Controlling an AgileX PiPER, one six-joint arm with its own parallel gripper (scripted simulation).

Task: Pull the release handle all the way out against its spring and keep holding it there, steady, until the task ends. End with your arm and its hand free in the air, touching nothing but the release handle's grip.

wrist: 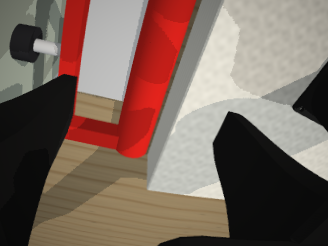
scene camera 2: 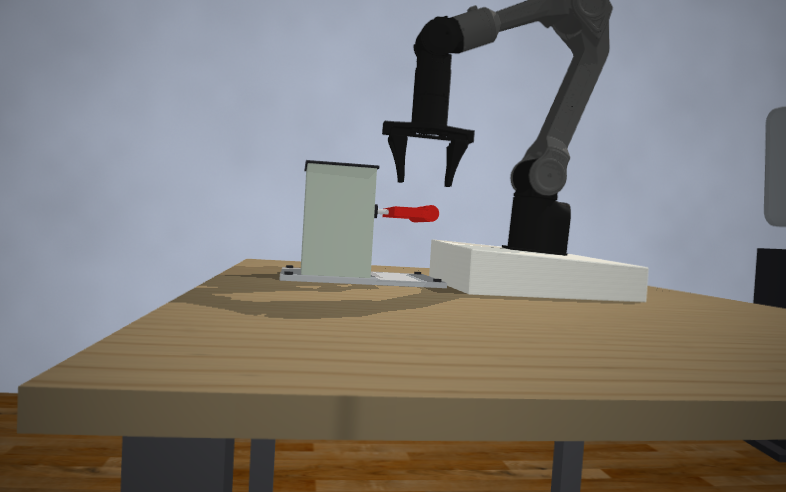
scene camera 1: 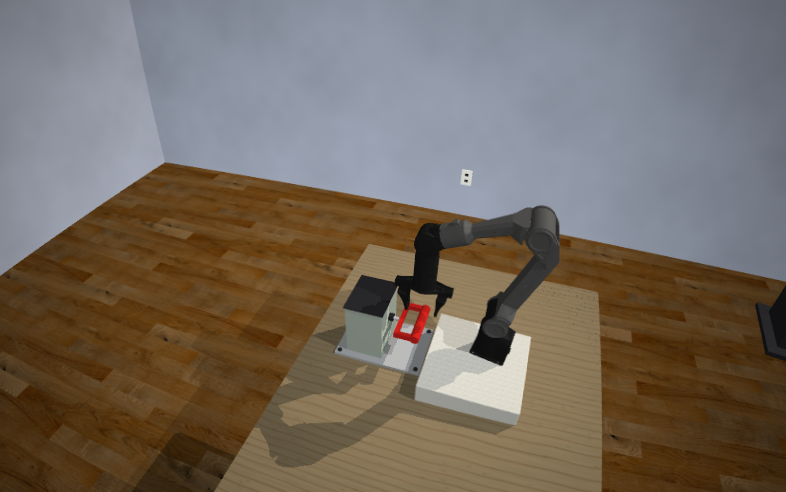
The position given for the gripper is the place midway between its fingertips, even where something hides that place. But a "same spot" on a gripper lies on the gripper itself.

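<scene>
Scene camera 1 shows the gripper, which appears in scene camera 1 (421, 310). The gripper can also be seen in the wrist view, and a spot on it there, (wrist: 265, 189), is the same spot as (scene camera 2: 448, 157), for scene camera 2 shows the gripper as well.
</scene>
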